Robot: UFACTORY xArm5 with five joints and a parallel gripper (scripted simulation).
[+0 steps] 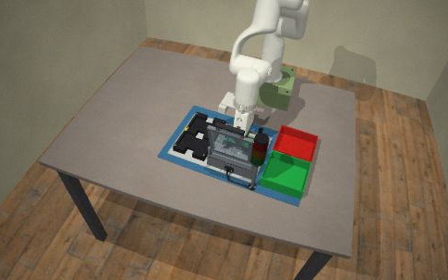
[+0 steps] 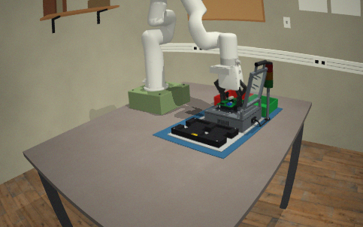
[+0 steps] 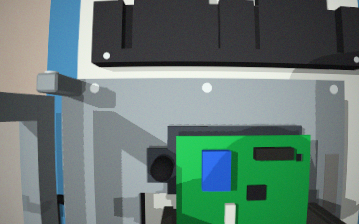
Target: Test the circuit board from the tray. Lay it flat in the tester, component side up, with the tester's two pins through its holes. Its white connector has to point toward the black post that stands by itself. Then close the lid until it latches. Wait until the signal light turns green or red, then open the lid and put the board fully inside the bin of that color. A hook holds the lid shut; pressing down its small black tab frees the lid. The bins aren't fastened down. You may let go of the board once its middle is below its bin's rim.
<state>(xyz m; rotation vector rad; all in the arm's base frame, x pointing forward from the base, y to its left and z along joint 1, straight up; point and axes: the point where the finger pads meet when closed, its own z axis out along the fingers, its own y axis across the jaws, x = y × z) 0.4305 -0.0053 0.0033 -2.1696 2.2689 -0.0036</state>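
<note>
Right now the green circuit board is right at my hand. The rest, counted from my hand: green bin: 200 mm to the left, 80 mm below, 60 mm ahead; then clear lid: 130 mm ahead, 90 mm above, 10 mm to the right; then nest: 20 mm below, 10 mm to the left, 10 mm ahead.
</note>
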